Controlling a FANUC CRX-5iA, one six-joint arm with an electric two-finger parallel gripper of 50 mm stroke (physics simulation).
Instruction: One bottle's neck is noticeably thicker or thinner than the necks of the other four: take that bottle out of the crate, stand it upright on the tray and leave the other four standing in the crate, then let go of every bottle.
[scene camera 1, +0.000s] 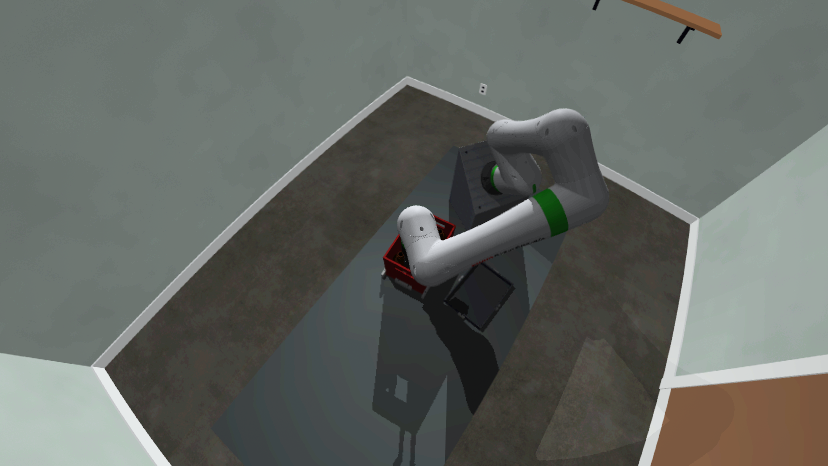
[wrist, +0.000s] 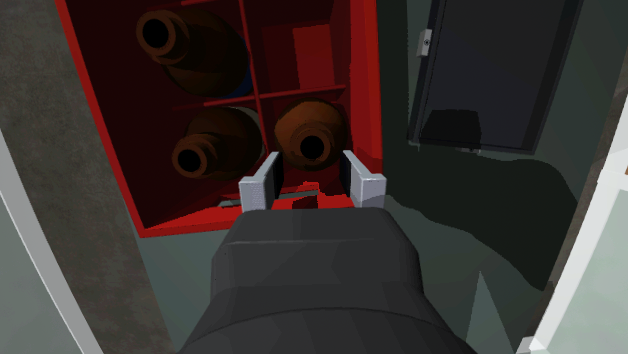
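Pixels of known places: gripper, fingertip midpoint: (wrist: 311, 165); arm's base, link origin: (scene camera 1: 495, 177).
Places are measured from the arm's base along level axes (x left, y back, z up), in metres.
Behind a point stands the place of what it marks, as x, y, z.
Observation:
The red crate (scene camera 1: 398, 272) @[-0.071, -0.555, -0.154] (wrist: 367, 50) @[0.017, -0.429, -0.081] stands on the table, with brown bottles upright in its compartments. In the wrist view one bottle (wrist: 310, 115) @[-0.012, -0.472, -0.132] is in the near right compartment, another bottle (wrist: 189, 160) @[-0.098, -0.508, -0.093] in the near left, and a third bottle (wrist: 156, 32) @[-0.114, -0.425, -0.093] behind that one. The compartment behind the near right bottle is empty. I cannot tell whose neck differs. My gripper (wrist: 311, 165) @[-0.010, -0.506, -0.094] is open above the near right bottle, its fingers to either side of the mouth in this view, holding nothing. In the scene view the arm hides the gripper. The dark tray (scene camera 1: 483, 292) @[0.241, -0.358, -0.251] (wrist: 485, 75) @[0.226, -0.400, -0.251] holds no bottle.
The tray lies on the grey table (scene camera 1: 301, 358) @[-0.143, -1.065, -0.256] to the right of the crate in the wrist view, with a gap between them. The crate's walls and thin dividers (wrist: 252, 60) @[-0.069, -0.427, -0.163] stand around the bottles. The arm's grey base (scene camera 1: 472, 185) @[-0.053, -0.105, 0.000] is behind the crate in the scene view.

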